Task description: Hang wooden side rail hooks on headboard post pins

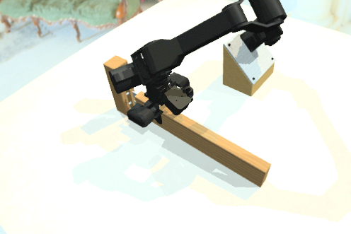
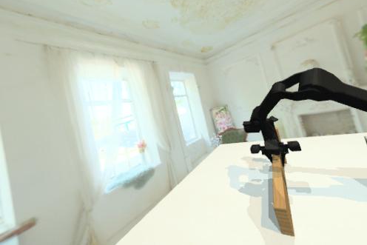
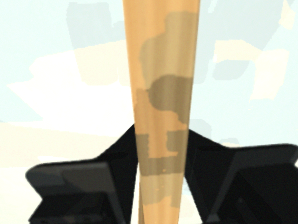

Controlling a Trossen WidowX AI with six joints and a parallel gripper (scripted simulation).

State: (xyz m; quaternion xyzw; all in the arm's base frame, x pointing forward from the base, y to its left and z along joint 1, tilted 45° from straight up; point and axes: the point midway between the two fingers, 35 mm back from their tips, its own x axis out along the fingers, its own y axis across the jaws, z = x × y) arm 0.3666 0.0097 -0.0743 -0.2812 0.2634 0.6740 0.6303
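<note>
Right now the headboard post is 10 mm ahead of my gripper tip, 160 mm to the right of it and 40 mm above it.
</note>
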